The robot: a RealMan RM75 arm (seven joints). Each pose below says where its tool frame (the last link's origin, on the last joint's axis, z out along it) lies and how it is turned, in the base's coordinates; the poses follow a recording.
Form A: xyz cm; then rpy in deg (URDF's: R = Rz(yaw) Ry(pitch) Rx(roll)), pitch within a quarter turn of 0, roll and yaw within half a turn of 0.
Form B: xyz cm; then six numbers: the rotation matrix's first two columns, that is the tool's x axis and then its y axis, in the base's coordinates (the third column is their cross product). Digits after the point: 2 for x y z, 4 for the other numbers.
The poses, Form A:
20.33, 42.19, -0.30, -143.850, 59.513, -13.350
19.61, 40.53, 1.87, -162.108, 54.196, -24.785
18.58, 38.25, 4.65, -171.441, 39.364, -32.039
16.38, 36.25, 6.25, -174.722, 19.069, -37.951
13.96, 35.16, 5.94, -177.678, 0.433, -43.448
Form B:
20.33, 42.19, -0.30, 0.4936, -0.1171, -0.8617, -0.6811, -0.6683, -0.2993
19.61, 40.53, 1.87, 0.5311, -0.2452, -0.8110, -0.6252, -0.7595, -0.1797
18.58, 38.25, 4.65, 0.6554, -0.4101, -0.6342, -0.6046, -0.7882, -0.1151
16.38, 36.25, 6.25, 0.7453, -0.5812, -0.3267, -0.6361, -0.7667, -0.0869
13.96, 35.16, 5.94, 0.7260, -0.6877, -0.0076, -0.6874, -0.7252, -0.0405

